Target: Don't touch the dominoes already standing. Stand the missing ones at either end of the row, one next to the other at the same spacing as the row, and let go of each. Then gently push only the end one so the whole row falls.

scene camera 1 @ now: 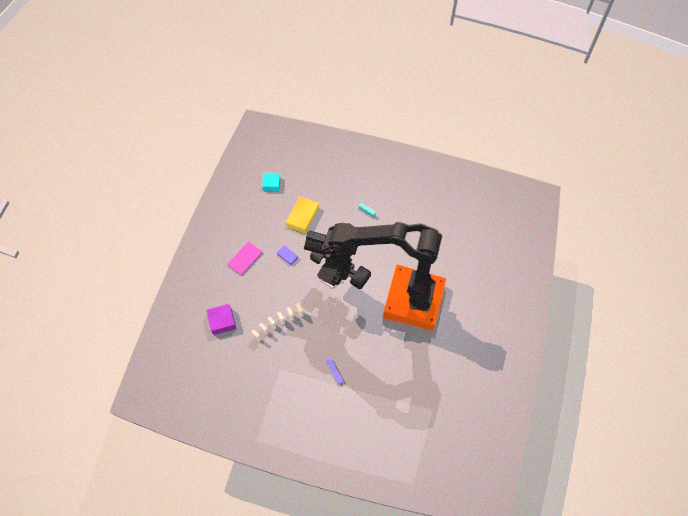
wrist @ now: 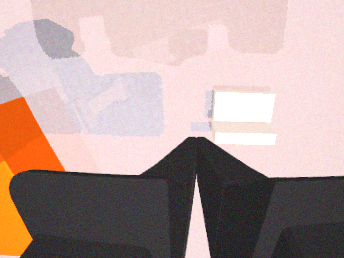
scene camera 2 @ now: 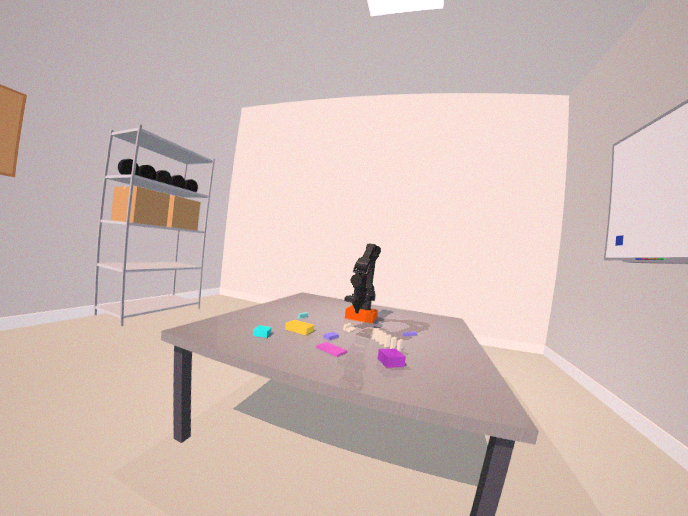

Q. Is my gripper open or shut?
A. Shut.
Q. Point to a cream domino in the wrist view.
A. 223, 132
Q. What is my gripper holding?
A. Nothing.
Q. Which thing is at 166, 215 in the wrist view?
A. My gripper.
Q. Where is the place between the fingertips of my gripper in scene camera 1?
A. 339, 277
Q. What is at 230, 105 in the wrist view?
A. A cream domino.
